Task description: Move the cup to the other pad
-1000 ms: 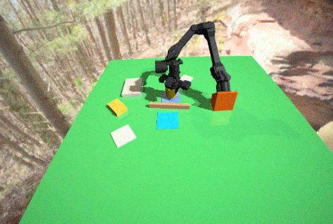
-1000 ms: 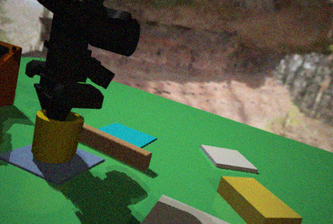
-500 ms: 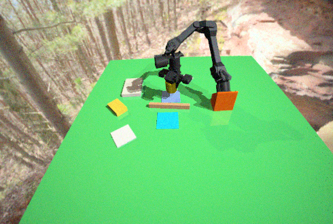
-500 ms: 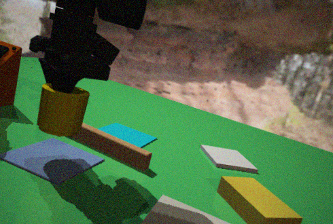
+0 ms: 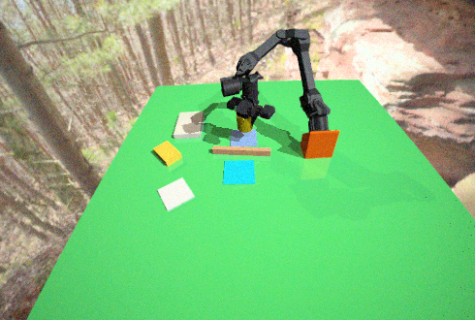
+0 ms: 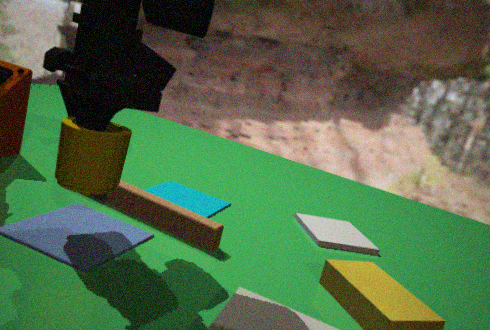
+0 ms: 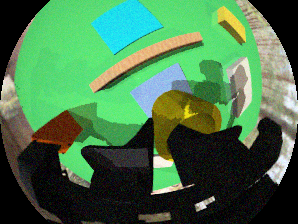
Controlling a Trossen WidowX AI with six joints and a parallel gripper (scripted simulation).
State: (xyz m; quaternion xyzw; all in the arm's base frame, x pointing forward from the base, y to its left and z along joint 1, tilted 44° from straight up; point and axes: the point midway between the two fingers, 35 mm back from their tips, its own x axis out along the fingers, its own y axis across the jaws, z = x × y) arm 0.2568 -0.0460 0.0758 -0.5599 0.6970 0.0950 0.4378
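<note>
Right now my gripper tip is 50 mm short of the cyan pad, 180 mm to the right of it and 90 mm above it. Round my gripper tip: yellow cup (20 mm ahead, 20 mm to the right); brown wooden bar (40 mm ahead, 80 mm to the left, 80 mm below); blue-grey pad (30 mm ahead, 20 mm to the right, 90 mm below).
</note>
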